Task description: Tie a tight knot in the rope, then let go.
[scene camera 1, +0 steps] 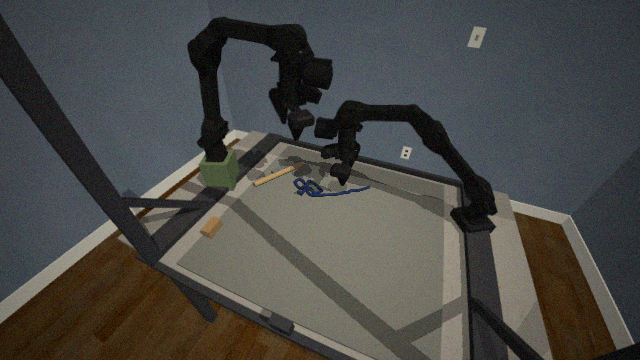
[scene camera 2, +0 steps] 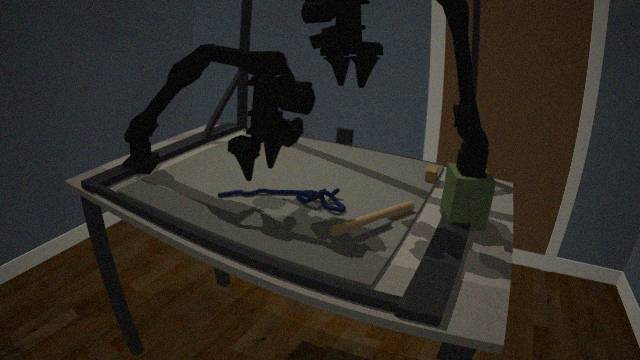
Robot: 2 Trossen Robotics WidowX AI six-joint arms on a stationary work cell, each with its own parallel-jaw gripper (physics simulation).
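Where they show: left gripper, between the fingertips: [scene camera 1: 290, 131] [scene camera 2: 350, 86]; right gripper, between the fingertips: [scene camera 2: 259, 174]; left arm's base, origin of its link: [scene camera 1: 217, 156] [scene camera 2: 471, 171]; right arm's base, origin of its link: [scene camera 1: 474, 217] [scene camera 2: 140, 157].
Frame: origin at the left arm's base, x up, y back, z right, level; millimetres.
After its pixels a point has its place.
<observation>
A blue rope [scene camera 1: 338, 193] {x -105, y -450, z 66 mm} [scene camera 2: 280, 191] {x -106, y -431, z 63 mm} lies on the table [scene camera 1: 350, 240] {x -114, y -478, z 266 mm} [scene camera 2: 200, 177] {x -114, y -666, z 128 mm}. It has loops crossing each other in a loose tangle at one end and a long, nearly straight tail at the other. My left gripper [scene camera 1: 290, 129] {x 148, y -284, z 70 mm} [scene camera 2: 351, 85] {x 148, y -284, z 70 mm} is open and empty, high above the table. My right gripper [scene camera 1: 344, 177] {x -55, y -474, z 33 mm} [scene camera 2: 260, 173] {x -55, y -474, z 33 mm} is open and empty, pointing down, lower than the left one. It hangs above the table near the rope's tail and does not touch it. How the rope's strands pass over and under each other is too small to tell.
A light wooden stick [scene camera 1: 275, 176] {x -101, y -203, z -17 mm} [scene camera 2: 372, 218] {x -97, y -222, z -58 mm} lies near the rope's looped end. An orange block [scene camera 1: 211, 227] {x -84, y -48, z 256 mm} [scene camera 2: 431, 173] {x -89, y -49, z 213 mm} lies near the table's edge. A green block [scene camera 1: 218, 171] {x -28, y -15, z 50 mm} [scene camera 2: 467, 200] {x -48, y -14, z -50 mm} sits around the left arm's base. Dark frame rails run along the table's sides.
</observation>
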